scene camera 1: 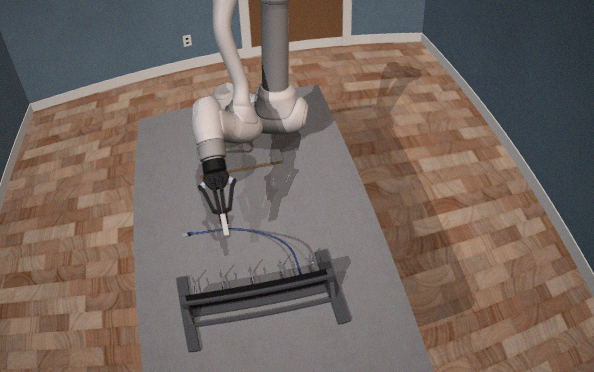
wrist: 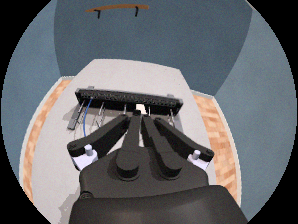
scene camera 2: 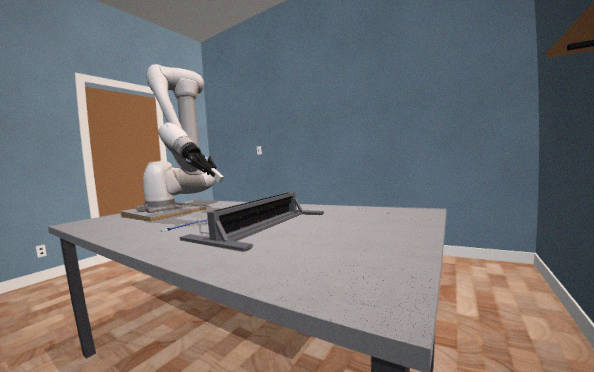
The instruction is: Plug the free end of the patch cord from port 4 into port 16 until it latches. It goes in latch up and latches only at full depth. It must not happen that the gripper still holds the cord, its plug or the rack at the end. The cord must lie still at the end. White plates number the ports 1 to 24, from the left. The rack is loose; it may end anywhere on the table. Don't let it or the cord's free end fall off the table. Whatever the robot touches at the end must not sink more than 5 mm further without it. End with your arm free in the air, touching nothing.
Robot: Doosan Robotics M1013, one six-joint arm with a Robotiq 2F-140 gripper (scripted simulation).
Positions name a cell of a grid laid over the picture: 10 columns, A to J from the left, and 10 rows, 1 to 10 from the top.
I see my gripper (scene camera 1: D7).
My gripper shows as well in the wrist view (wrist: E5).
